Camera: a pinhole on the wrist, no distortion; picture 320 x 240 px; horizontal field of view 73.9 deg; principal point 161.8 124.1 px. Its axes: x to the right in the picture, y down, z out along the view. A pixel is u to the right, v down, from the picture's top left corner.
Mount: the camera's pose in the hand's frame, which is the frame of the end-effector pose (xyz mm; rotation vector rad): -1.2 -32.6 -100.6 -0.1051 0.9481 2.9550
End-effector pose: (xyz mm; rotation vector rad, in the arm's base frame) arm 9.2 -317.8 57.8 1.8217 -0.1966 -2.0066
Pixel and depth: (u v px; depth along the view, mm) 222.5 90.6 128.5
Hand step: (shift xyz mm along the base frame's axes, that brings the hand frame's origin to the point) 25.4 -34.2 60.8
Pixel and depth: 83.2 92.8 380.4
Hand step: -139.0 -290.1 0.6
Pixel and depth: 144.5 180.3 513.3
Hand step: -355.5 -211.4 105.7
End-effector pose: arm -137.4 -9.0 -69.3 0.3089 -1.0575 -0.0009
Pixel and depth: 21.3 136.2 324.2
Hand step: -86.3 56.2 286.3
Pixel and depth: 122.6 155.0 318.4
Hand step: -159.9 56.6 146.4
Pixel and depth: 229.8 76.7 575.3
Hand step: -401.1 352.9 50.0
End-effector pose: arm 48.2 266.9 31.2 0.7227 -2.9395 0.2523
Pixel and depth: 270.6 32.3 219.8
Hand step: 23.3 203.3 -54.3
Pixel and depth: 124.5 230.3 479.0
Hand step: -88.8 -55.6 -425.4
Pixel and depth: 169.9 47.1 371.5
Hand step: -120.2 246.0 -163.1
